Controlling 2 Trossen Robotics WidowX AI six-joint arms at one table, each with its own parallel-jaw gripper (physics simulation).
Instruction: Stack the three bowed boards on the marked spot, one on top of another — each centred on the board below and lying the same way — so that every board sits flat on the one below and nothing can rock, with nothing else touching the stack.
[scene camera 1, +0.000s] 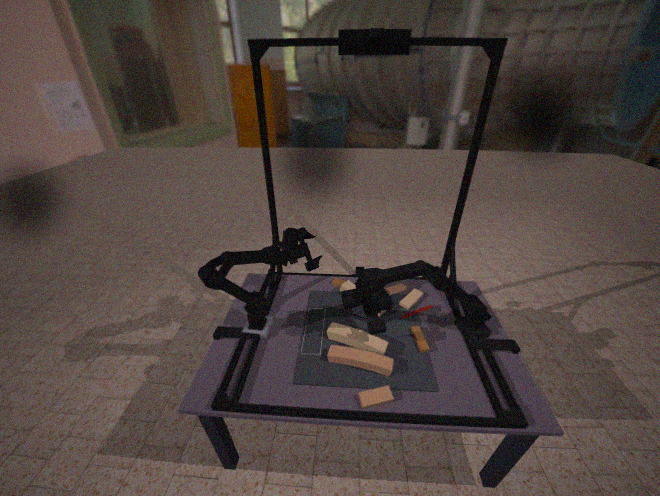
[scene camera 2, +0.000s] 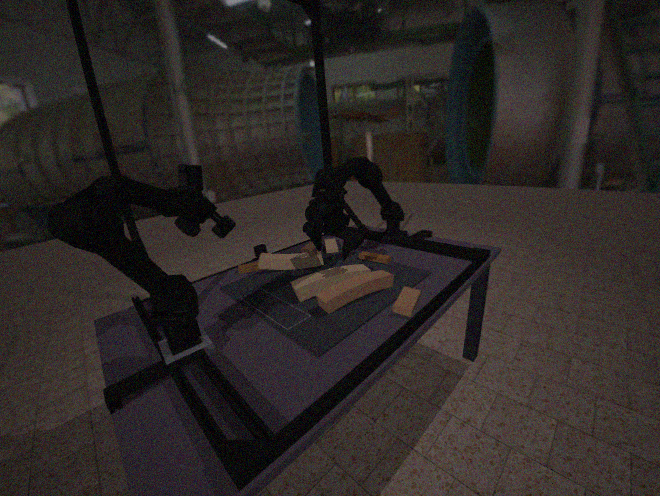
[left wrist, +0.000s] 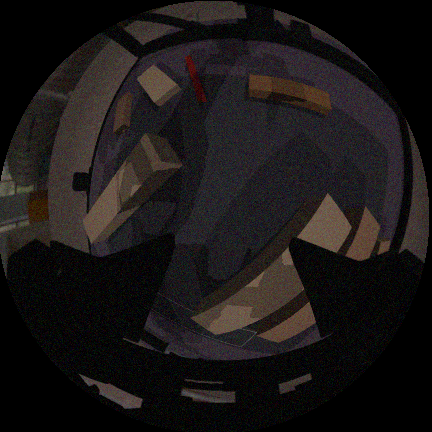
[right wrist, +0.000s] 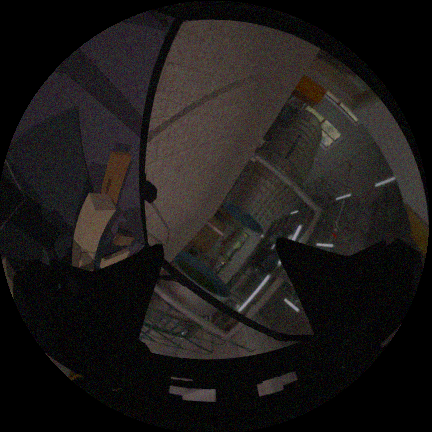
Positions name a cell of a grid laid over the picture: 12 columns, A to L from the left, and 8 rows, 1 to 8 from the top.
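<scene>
A brown board is visible in scene camera 1 (G6) and in scene camera 2 (G5); the left wrist view (I6) shows the board as well.
</scene>
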